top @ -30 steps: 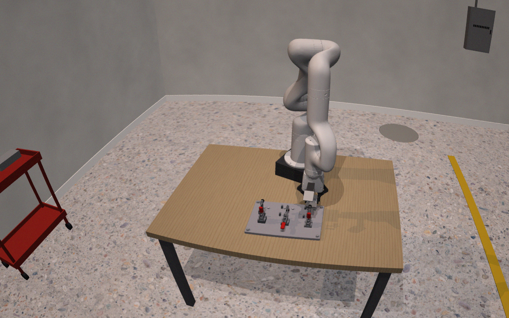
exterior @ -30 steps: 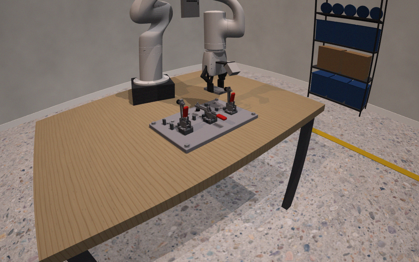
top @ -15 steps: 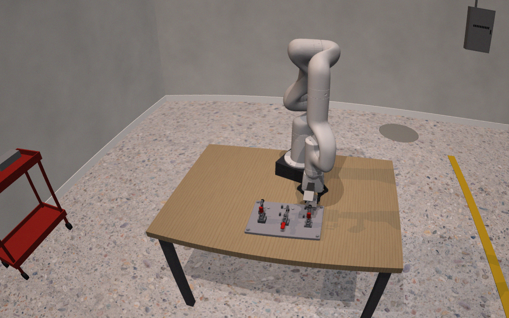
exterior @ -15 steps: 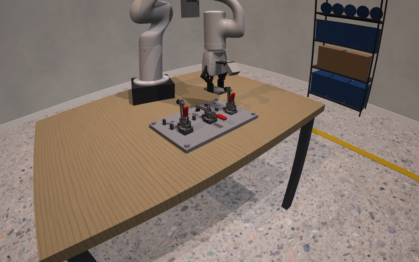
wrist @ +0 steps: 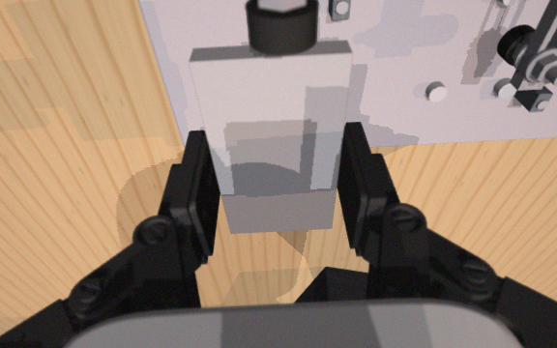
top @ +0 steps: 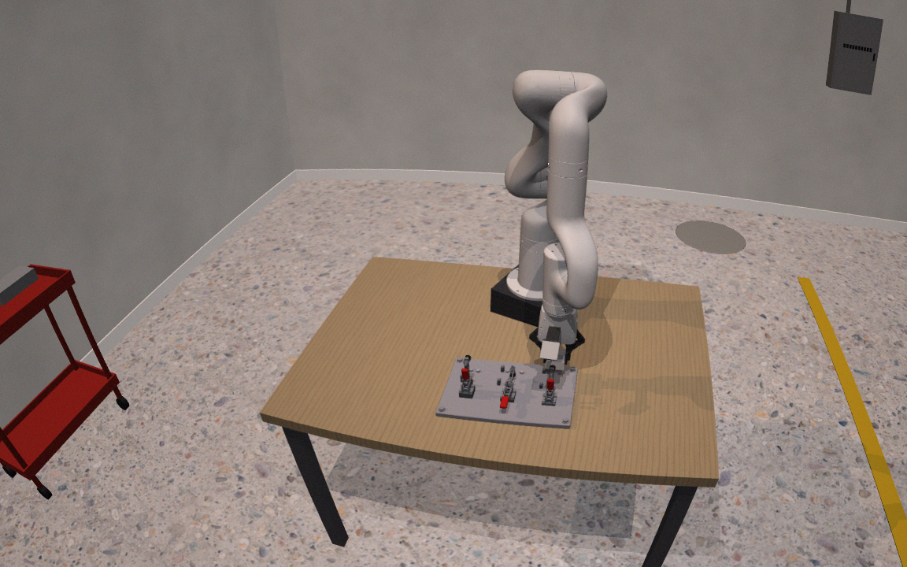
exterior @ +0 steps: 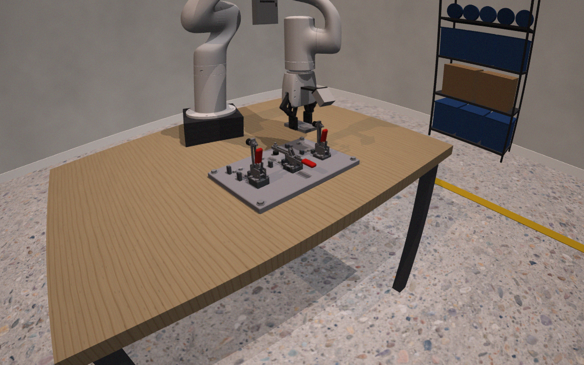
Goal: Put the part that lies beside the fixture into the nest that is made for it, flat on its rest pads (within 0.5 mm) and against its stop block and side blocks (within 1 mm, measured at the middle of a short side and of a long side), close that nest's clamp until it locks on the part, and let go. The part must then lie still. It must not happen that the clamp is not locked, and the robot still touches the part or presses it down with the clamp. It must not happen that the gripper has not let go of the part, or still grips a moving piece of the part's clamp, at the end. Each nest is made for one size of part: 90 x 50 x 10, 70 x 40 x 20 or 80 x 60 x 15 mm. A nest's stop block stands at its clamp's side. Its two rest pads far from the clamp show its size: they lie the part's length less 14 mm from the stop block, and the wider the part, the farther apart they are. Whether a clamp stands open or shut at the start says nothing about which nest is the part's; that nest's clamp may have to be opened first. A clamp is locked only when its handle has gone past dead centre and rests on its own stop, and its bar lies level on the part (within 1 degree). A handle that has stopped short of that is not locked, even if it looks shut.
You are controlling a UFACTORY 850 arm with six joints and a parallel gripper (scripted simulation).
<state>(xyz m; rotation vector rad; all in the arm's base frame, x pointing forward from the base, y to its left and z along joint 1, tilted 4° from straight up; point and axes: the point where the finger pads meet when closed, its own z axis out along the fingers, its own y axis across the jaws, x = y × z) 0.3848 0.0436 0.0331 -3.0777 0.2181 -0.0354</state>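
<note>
Right now the grey fixture plate is 4 cm ahead of my hand, 12 cm to the right of it and 9 cm below it. Round my hand: flat grey part (2 cm below).
</note>
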